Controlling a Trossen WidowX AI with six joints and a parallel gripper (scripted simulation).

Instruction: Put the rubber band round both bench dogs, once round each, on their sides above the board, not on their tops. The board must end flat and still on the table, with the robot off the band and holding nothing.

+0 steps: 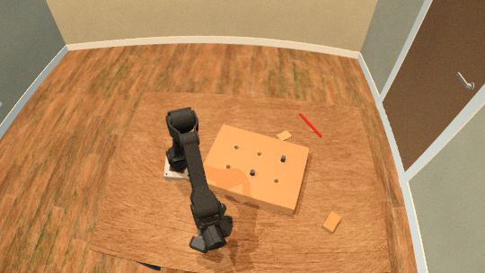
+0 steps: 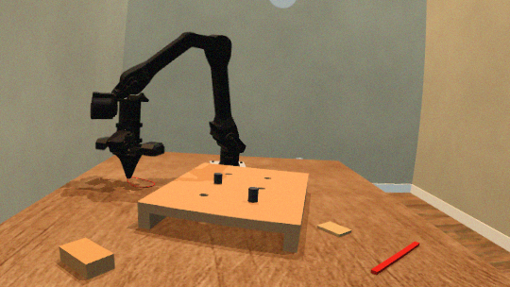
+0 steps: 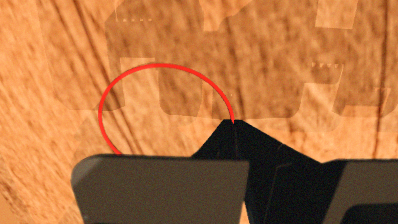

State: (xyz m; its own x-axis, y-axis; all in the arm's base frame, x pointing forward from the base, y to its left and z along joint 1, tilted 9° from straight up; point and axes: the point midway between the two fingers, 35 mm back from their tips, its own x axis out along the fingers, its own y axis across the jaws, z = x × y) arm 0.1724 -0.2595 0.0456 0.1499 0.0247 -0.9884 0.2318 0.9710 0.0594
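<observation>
Right now my hand is 13 cm short of the light wooden board, 29 cm to the right of it and 1 cm above it. The rest, counted from my hand: thin tan tile: 25 cm ahead, 48 cm to the left, 4 cm below; then red stick: 37 cm ahead, 56 cm to the left, 4 cm below; then tan block: 45 cm ahead, 8 cm to the left, 3 cm below.
</observation>
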